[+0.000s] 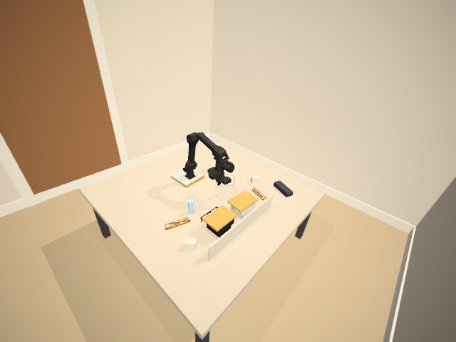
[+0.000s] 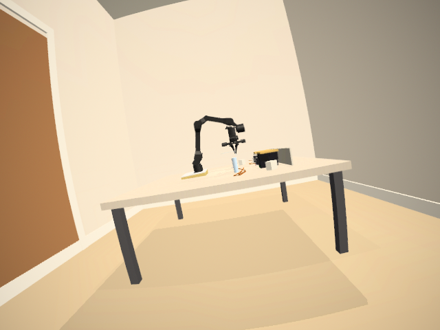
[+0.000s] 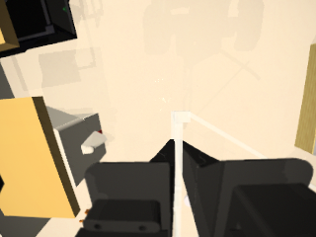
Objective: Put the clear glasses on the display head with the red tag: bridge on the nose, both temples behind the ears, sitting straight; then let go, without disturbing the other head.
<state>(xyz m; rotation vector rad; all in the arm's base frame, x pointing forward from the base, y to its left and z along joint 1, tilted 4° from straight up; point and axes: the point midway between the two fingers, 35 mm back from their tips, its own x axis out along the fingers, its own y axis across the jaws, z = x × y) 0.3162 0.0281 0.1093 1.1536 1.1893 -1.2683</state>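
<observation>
The clear stand is 210 mm to the left of my gripper tip, 100 mm below it and 50 mm behind it. From my gripper tip the other things lie so: grey panel: 320 mm ahead, 70 mm below, 60 mm to the right; black display head: 200 mm ahead, 180 mm to the right, 60 mm below; pale display head: 180 mm ahead, 60 mm below, 40 mm to the left.
</observation>
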